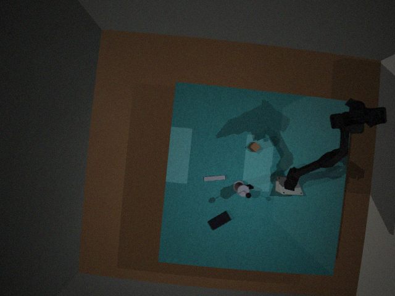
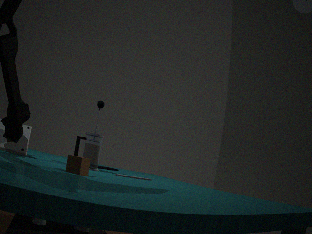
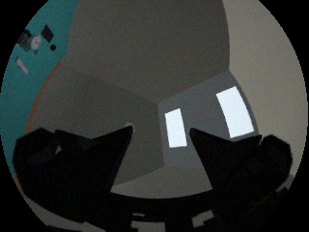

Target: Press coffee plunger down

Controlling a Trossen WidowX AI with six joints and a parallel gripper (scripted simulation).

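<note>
My gripper tip is 54 cm above the coffee press, 40 cm to the right of it and 21 cm short of it. Round my gripper tip: orange cube (64 cm below, 19 cm ahead, 11 cm to the left).
</note>
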